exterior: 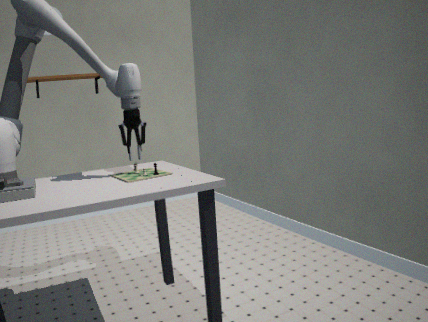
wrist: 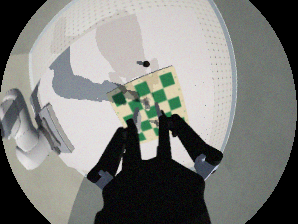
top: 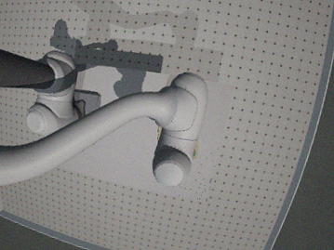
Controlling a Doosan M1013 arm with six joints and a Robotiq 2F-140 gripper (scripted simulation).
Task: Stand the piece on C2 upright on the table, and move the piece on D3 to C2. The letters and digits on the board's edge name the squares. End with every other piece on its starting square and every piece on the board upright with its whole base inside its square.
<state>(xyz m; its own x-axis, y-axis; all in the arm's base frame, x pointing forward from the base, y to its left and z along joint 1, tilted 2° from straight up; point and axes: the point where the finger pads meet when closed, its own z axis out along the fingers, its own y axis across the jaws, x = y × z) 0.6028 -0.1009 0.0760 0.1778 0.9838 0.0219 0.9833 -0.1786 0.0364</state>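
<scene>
Right now the pale piece is 70 mm below my hand. Round my hand: chessboard (40 mm to the right, 100 mm below).
</scene>
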